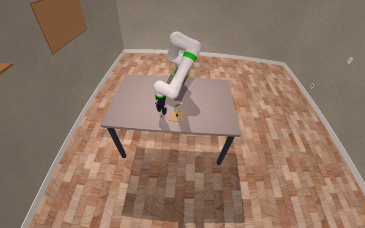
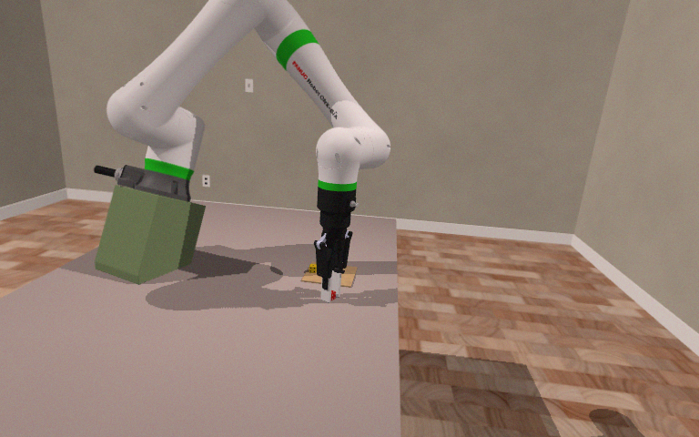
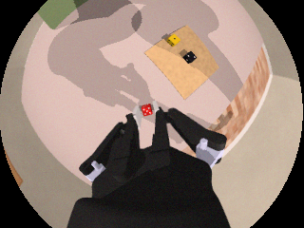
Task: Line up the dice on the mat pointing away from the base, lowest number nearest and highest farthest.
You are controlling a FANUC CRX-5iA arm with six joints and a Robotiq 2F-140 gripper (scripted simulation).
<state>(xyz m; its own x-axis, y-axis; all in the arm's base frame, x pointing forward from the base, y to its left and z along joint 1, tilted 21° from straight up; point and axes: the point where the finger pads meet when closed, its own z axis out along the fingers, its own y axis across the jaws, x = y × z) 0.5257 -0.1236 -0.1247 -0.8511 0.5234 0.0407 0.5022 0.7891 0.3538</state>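
My hand is 2 cm above the red die. Also, from my hand: yellow die (7 cm behind, 15 cm to the left, 2 cm below); then tan mat (2 cm behind, 15 cm to the left, 3 cm below); then black die (2 cm behind, 15 cm to the left, 2 cm below).
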